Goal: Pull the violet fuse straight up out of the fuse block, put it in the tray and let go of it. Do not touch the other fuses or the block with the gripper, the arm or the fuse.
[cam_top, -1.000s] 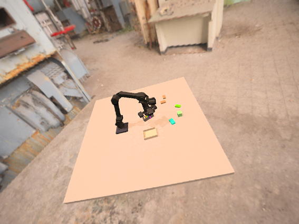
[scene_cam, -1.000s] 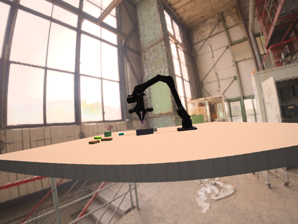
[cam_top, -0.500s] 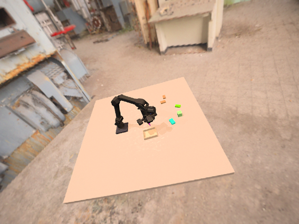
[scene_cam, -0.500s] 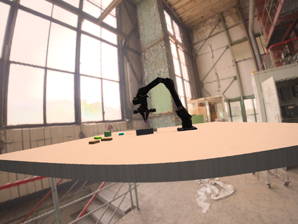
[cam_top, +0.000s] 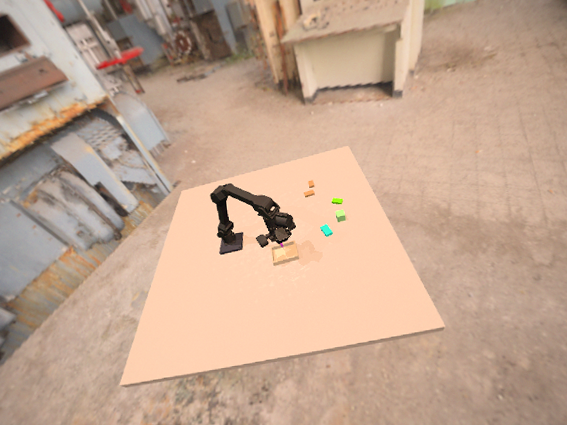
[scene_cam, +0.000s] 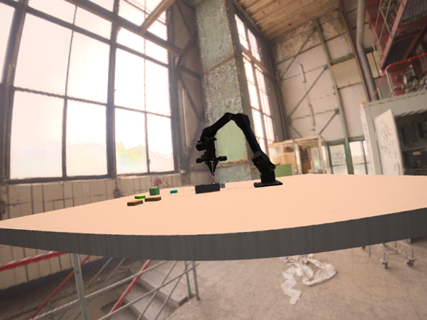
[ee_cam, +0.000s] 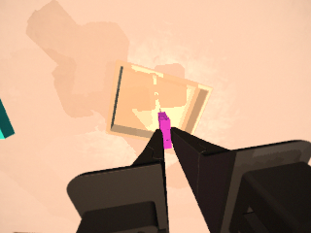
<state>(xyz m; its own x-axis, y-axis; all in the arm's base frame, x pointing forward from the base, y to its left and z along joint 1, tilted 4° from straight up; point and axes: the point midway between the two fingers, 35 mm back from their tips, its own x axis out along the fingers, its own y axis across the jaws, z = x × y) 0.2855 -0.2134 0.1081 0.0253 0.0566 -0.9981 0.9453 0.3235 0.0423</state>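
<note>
The violet fuse is 10 mm below my gripper tip. From my gripper tip the other things lie so: green fuse (20 mm ahead, 220 mm to the left, 70 mm below); blue fuse (60 mm ahead, 230 mm to the left, 70 mm below); tan tray (90 mm below).
</note>
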